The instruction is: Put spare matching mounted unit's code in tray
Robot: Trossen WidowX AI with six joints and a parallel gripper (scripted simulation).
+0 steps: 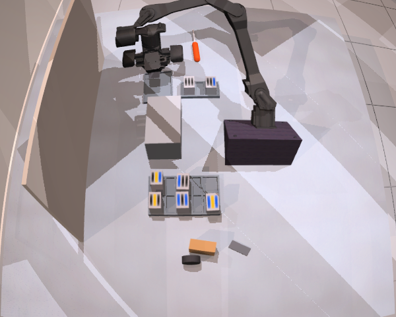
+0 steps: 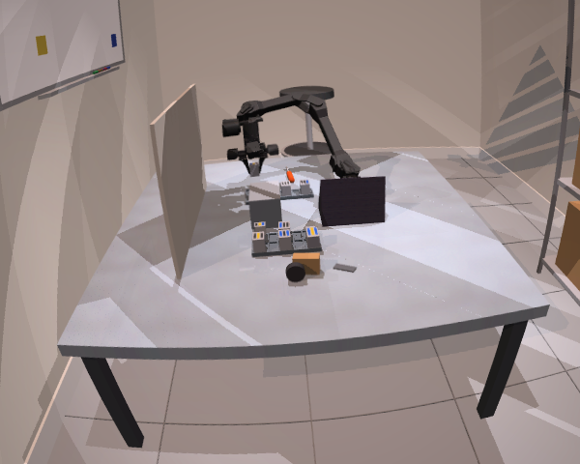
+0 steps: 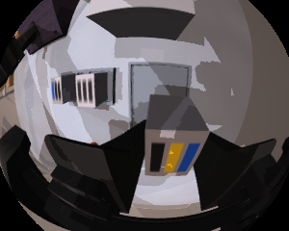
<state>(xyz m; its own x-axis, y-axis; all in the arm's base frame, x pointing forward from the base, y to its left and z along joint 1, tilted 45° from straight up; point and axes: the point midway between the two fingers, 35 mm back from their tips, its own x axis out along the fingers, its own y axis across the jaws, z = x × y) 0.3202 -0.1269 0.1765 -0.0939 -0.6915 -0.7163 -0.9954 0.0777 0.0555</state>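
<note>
Now: gripper tip 90 mm above the shallow grey tray and 10 mm past it. The rest, counted from my gripper tip: holder (140 mm behind, 90 mm below, 30 mm to the left); spare block (30 mm above); grey box (200 mm to the left, 40 mm below, 20 mm behind).
</note>
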